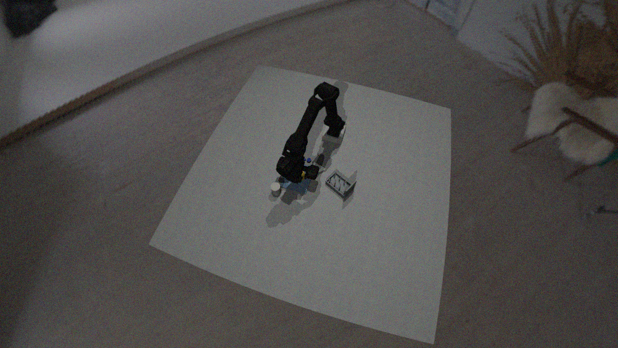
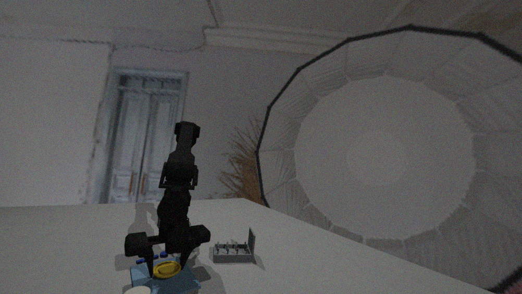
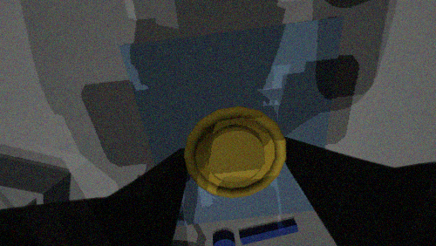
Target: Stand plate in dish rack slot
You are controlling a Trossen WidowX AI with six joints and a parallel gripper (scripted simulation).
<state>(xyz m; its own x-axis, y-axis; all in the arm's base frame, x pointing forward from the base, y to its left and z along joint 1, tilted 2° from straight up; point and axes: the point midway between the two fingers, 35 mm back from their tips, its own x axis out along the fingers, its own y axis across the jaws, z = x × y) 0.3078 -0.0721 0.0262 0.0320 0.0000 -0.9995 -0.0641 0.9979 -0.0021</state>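
Now: the light blue mat 1 cm below my gripper tip. The rest, counted from my gripper tip: white cup 11 cm ahead, 7 cm to the right, 1 cm above; then yellow plate 1 cm above; then blue spoon 10 cm behind, 1 cm to the right, 1 cm below.
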